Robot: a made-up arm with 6 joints. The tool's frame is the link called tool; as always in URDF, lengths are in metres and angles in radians. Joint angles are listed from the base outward.
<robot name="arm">
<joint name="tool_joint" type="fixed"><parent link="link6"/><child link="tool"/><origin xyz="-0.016 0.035 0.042" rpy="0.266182 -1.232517 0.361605"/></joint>
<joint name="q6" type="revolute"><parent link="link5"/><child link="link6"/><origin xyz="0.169 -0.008 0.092"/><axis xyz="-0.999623 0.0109 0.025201"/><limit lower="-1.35" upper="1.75"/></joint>
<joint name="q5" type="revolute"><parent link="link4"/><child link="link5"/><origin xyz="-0.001 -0.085 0.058"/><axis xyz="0 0 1"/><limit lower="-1.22" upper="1.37"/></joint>
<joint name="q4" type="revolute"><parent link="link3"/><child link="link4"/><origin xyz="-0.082 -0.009 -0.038"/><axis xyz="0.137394 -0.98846 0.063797"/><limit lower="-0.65" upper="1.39"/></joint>
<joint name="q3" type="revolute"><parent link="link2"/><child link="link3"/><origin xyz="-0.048 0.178 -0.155"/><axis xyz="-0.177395 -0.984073 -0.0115"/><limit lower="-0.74" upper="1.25"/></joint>
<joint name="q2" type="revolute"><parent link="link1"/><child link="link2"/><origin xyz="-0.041 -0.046 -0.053"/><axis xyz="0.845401 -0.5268 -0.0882"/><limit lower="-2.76" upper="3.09"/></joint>
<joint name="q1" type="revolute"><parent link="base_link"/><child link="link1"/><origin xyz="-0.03 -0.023 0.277"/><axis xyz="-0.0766 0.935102 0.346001"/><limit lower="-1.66" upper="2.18"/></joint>
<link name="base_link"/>
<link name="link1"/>
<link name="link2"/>
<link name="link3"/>
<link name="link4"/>
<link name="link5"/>
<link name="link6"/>
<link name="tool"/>
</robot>
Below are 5 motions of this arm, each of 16 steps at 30 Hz.
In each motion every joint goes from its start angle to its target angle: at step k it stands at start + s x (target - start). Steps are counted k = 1, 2, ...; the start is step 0. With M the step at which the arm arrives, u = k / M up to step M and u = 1 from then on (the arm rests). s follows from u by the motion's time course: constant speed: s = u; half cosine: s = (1 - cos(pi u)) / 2; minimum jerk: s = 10 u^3 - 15 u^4 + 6 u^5.
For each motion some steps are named. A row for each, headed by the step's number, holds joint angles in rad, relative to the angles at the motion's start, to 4 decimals.
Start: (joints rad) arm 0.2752 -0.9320 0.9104 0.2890 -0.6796 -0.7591
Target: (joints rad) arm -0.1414 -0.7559 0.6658 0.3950 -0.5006 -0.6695
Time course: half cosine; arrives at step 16
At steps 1, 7, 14, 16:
1: -0.0040 0.0017 -0.0023 0.0010 0.0017 0.0009
7: -0.1677 0.0709 -0.0984 0.0427 0.0720 0.0361
14: -0.4007 0.1694 -0.2353 0.1020 0.1722 0.0862
16: -0.4166 0.1761 -0.2446 0.1060 0.1790 0.0896

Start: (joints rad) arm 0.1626 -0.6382 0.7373 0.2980 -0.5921 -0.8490
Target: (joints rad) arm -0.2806 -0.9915 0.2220 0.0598 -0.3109 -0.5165
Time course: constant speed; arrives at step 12
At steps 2, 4, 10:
2: -0.0739 -0.0589 -0.0859 -0.0397 0.0469 0.0554
4: -0.1477 -0.1178 -0.1718 -0.0794 0.0937 0.1108
10: -0.3693 -0.2944 -0.4294 -0.1985 0.2343 0.2771

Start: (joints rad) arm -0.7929 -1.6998 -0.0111 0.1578 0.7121 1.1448
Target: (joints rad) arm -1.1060 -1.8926 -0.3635 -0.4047 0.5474 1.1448
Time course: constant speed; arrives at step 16
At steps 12, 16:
12: -0.2348 -0.1446 -0.2643 -0.4219 -0.1235 0.0000
16: -0.3131 -0.1928 -0.3524 -0.5625 -0.1647 0.0000

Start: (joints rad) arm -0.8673 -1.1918 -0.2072 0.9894 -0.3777 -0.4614
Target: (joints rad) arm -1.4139 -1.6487 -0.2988 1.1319 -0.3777 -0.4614
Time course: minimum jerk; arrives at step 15
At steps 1, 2, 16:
1: -0.0015 -0.0012 -0.0002 0.0004 0.0000 0.0000
2: -0.0105 -0.0088 -0.0018 0.0027 0.0000 0.0000
16: -0.5466 -0.4569 -0.0916 0.1425 0.0000 0.0000

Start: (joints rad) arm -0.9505 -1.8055 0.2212 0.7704 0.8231 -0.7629
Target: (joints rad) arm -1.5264 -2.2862 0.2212 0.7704 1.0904 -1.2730
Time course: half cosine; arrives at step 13
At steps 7, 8, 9, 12, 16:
7: -0.3227 -0.2693 0.0000 0.0000 0.1498 -0.2858
8: -0.3901 -0.3256 0.0000 0.0000 0.1810 -0.3455
9: -0.4515 -0.3769 0.0000 0.0000 0.2096 -0.3999
12: -0.5675 -0.4737 0.0000 0.0000 0.2634 -0.5027
16: -0.5759 -0.4807 0.0000 0.0000 0.2673 -0.5101

